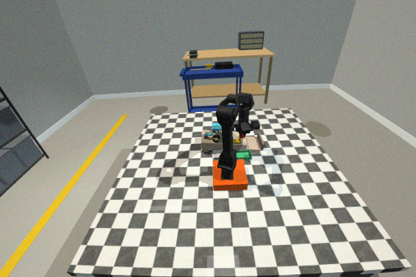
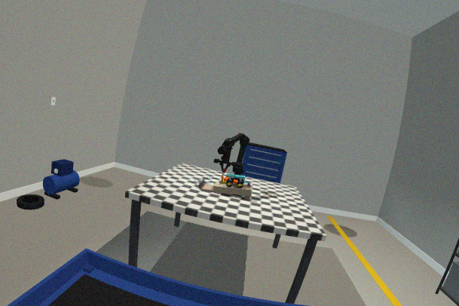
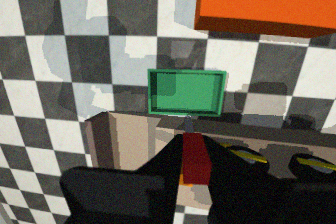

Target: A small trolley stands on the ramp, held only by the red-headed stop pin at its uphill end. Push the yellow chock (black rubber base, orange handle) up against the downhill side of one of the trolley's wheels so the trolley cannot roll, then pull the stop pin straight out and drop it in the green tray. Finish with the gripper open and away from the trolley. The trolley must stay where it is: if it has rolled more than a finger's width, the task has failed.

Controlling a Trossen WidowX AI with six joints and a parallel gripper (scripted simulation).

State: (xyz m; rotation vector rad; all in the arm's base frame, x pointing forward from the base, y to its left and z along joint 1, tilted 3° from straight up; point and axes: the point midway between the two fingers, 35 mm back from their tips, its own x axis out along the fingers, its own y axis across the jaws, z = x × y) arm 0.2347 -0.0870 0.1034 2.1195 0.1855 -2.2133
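Right now the green tray is 14 cm below my gripper tip and 2 cm behind it. Also, from my gripper tip: yellow chock (5 cm below, 5 cm ahead, 3 cm to the left); cyan trolley (12 cm to the left, 9 cm ahead, 2 cm below); red-headed stop pin (right at my gripper tip).
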